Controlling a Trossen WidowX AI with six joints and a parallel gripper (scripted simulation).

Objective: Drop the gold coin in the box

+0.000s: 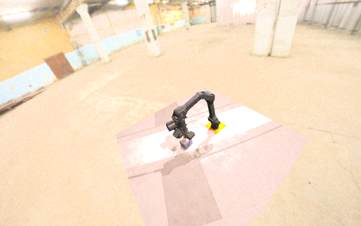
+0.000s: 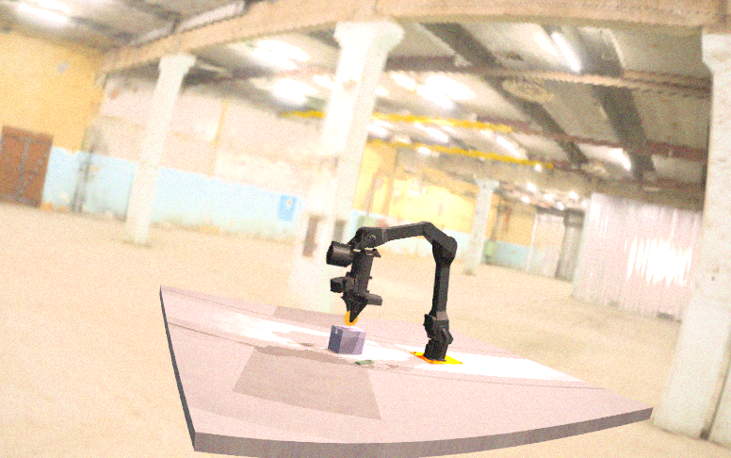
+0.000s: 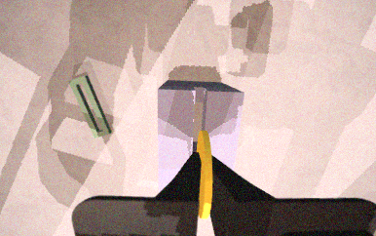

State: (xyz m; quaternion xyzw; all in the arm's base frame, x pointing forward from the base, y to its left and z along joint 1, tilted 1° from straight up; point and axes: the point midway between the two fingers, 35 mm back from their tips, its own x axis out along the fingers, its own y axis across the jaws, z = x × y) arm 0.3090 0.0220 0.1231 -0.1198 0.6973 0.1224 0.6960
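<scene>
Right now the gold coin is 10 mm above my gripper tip.
</scene>
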